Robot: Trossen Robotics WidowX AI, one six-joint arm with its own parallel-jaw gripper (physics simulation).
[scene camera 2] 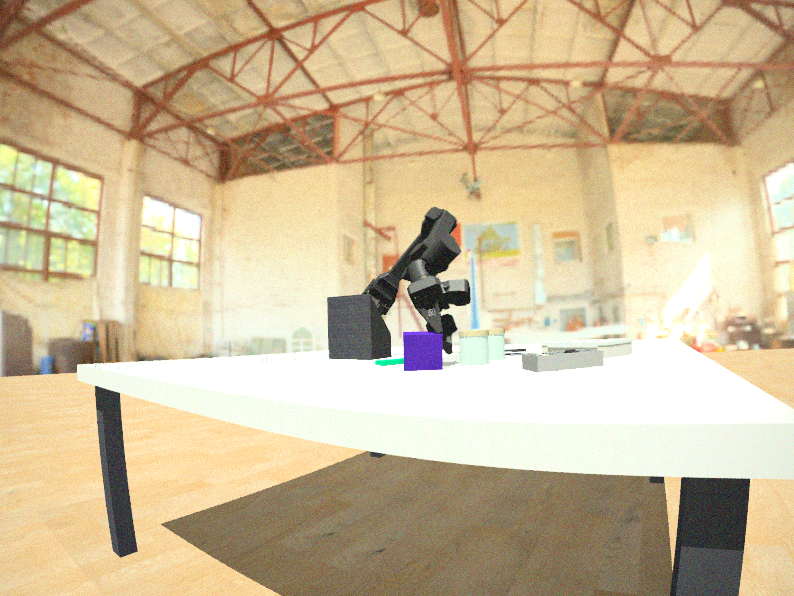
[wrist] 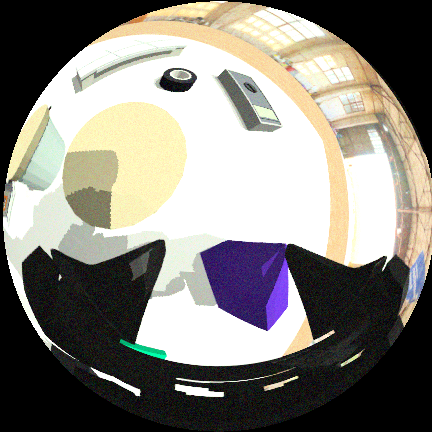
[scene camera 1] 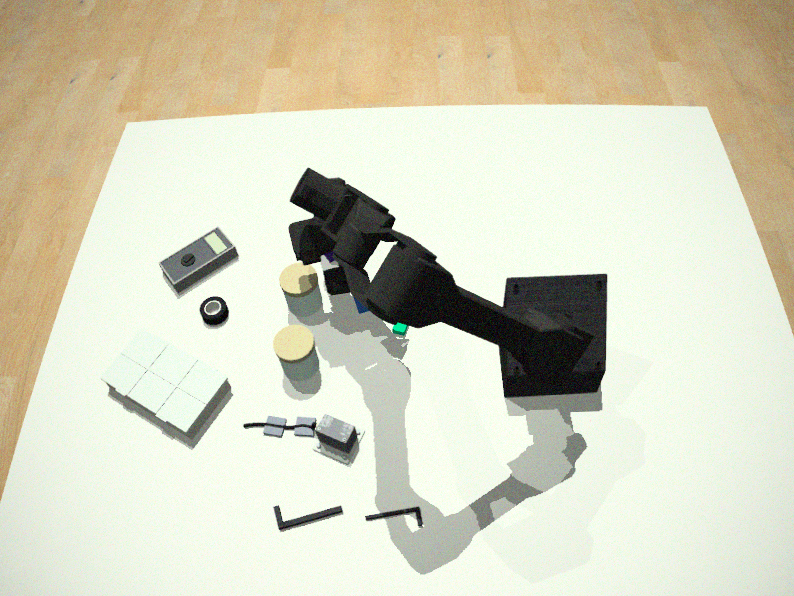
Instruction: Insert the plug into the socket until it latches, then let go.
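Where they show: gripper, fingertip midpoint: (scene camera 2: 445, 344) (wrist: 227, 248); arm's base, link origin: (scene camera 2: 364, 318) (scene camera 1: 549, 336).
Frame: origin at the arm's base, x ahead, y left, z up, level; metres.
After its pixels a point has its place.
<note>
The plug (scene camera 1: 361, 304) @[x 0.281, y -0.139, z -0.098 m], a small blue piece, lies on the table, partly covered by the arm in scene camera 1. It does not show in scene camera 2 or the wrist view. The socket (scene camera 1: 336, 433) @[x 0.312, y 0.107, z -0.066 m] is a dark grey box on a light plate with a cable at its left; its edge with an orange slot (wrist: 6, 205) shows at the far left of the wrist view. My gripper (scene camera 1: 322, 263) @[x 0.349, y -0.236, z -0.064 m] (scene camera 2: 442, 340) @[x 0.349, y -0.236, z -0.064 m] (wrist: 227, 248) @[x 0.349, y -0.236, z -0.064 m] is open and empty, pointing down beside the purple block and the nearer tin, up and left of the plug in scene camera 1.
A purple block (scene camera 1: 330, 256) @[x 0.336, y -0.239, z -0.092 m] (scene camera 2: 422, 350) @[x 0.326, y -0.290, z -0.073 m] (wrist: 240, 280) @[x 0.327, y -0.249, z -0.058 m] and a tin (scene camera 1: 298, 279) @[x 0.378, y -0.153, z -0.040 m] (wrist: 145, 165) @[x 0.376, y -0.172, z -0.040 m] stand close to the fingers. Another tin (scene camera 1: 293, 343) @[x 0.378, y -0.032, z -0.040 m] (wrist: 45, 155), a green piece (scene camera 1: 400, 328) @[x 0.217, y -0.089, z -0.100 m] (scene camera 2: 389, 362) @[x 0.198, y -0.199, z -0.104 m] (wrist: 145, 350) @[x 0.202, y -0.188, z -0.100 m], a meter (scene camera 1: 198, 258) @[x 0.575, y -0.246, z -0.085 m], a black roll (scene camera 1: 223, 315) @[x 0.516, y -0.128, z -0.097 m], a tiled block (scene camera 1: 166, 381) @[x 0.588, y 0.008, z -0.076 m] and hex keys (scene camera 1: 311, 518) @[x 0.350, y 0.223, z -0.103 m] lie around.
</note>
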